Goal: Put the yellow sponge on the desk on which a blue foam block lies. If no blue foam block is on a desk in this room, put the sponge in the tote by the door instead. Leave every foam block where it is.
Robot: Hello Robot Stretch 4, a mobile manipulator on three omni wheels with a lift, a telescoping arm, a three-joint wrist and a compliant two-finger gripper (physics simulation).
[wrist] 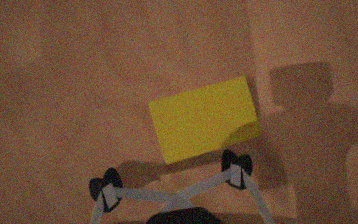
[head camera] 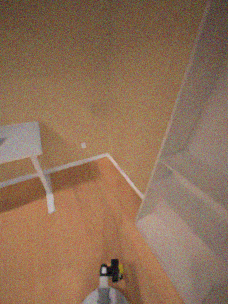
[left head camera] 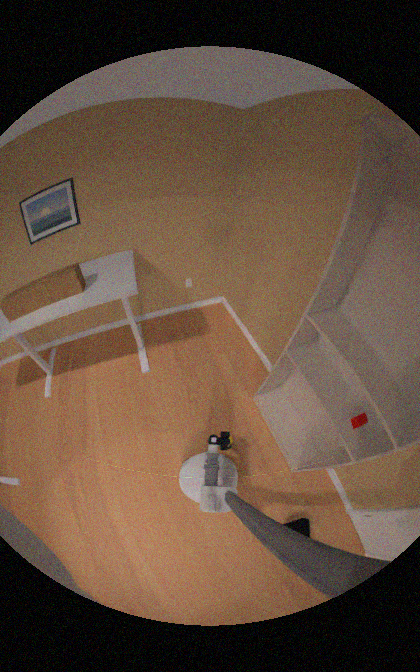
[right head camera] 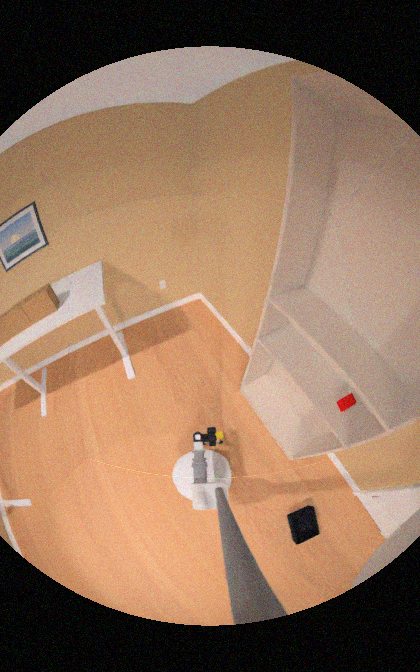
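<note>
The yellow sponge (wrist: 205, 119) (right head camera: 219, 436) lies flat on the wood floor, slightly tilted in the wrist view. My gripper (wrist: 171, 172) is open and empty; its fingertips are near the sponge's lower edge, apart from each other, with the right one close to that edge. In the head camera view the sponge (head camera: 121, 269) is partly hidden behind the gripper. A white desk (left head camera: 111, 275) (right head camera: 85, 287) (head camera: 22, 142) stands at the left against the wall, with a brown box on it. No blue foam block shows on its visible part. A black tote (right head camera: 303, 524) (left head camera: 300, 527) stands on the floor at the lower right.
A tall pale shelf unit (left head camera: 333, 260) (right head camera: 284, 220) stands at the right, with a red block (left head camera: 359, 420) (right head camera: 346, 402) on a low shelf. The brown box (left head camera: 45, 290) (right head camera: 40, 304) stands on the desk. Another white leg (right head camera: 17, 502) shows at the left edge.
</note>
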